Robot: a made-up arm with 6 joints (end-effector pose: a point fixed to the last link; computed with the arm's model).
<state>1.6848 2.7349 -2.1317 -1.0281 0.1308 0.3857</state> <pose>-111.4 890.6 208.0 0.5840 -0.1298 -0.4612</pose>
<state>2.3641 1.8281 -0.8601 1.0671 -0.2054 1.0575</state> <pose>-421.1 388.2 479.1 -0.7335 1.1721 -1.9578</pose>
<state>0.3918 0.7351 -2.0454 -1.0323 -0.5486 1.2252</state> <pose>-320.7 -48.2 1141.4 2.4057 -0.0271 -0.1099</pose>
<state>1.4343 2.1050 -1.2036 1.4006 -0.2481 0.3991</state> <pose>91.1 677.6 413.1 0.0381 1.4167 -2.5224</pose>
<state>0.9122 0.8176 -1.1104 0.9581 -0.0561 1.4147</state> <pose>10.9 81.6 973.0 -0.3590 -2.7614 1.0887</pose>
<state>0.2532 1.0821 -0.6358 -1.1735 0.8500 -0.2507</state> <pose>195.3 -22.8 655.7 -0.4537 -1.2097 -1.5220</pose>
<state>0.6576 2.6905 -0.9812 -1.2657 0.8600 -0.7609</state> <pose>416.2 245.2 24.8 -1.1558 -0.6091 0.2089</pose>
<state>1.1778 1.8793 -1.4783 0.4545 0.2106 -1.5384</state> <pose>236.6 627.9 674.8 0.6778 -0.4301 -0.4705</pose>
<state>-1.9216 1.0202 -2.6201 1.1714 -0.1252 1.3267</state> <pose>107.3 320.2 1213.2 2.5758 0.0175 -0.4256</pose>
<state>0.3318 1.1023 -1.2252 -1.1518 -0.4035 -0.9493</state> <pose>188.0 138.4 952.2 0.8520 -1.9232 -0.2592</pose>
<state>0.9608 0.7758 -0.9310 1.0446 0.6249 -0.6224</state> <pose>-9.6 103.8 836.5 0.7359 0.8741 -1.1594</pose>
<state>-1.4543 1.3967 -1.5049 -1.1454 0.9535 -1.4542</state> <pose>-37.3 -401.2 904.6 -2.1090 -0.5275 -1.7966</pose>
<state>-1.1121 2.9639 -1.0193 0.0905 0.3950 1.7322</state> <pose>207.6 -332.9 -123.6 0.4982 -0.4227 0.5453</pose>
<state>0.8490 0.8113 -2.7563 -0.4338 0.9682 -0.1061</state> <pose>-282.2 -347.2 1095.8 2.4171 -0.0640 -1.2679</pose>
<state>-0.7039 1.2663 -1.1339 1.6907 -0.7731 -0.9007</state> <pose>161.6 -285.8 828.3 -1.2331 0.4770 1.5499</pose>
